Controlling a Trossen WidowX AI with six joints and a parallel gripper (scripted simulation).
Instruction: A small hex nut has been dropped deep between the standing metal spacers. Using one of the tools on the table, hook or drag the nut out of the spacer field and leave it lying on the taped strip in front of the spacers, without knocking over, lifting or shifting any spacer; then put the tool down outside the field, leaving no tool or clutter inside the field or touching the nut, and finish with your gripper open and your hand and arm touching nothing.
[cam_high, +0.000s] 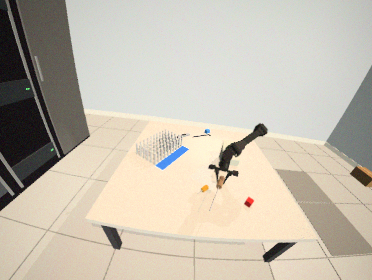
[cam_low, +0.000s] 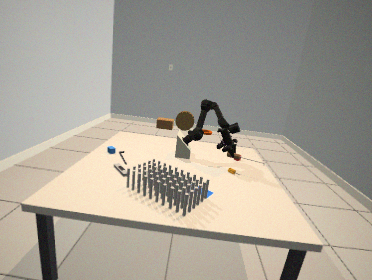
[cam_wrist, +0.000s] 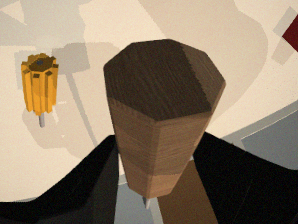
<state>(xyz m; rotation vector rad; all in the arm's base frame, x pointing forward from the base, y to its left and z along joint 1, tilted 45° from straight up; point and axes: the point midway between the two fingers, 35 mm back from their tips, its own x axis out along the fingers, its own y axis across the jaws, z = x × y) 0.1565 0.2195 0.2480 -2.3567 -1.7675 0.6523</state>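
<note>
My gripper tip is 37 cm to the left of the blue taped strip, 30 cm short of it and 9 cm above it. From my gripper tip the other things lie so: orange-handled tool 9 cm ahead, 8 cm below, 2 cm to the right; flat grey tool 74 cm to the right, 21 cm ahead, 8 cm below; red cube 19 cm behind, 9 cm to the left, 8 cm below.
</note>
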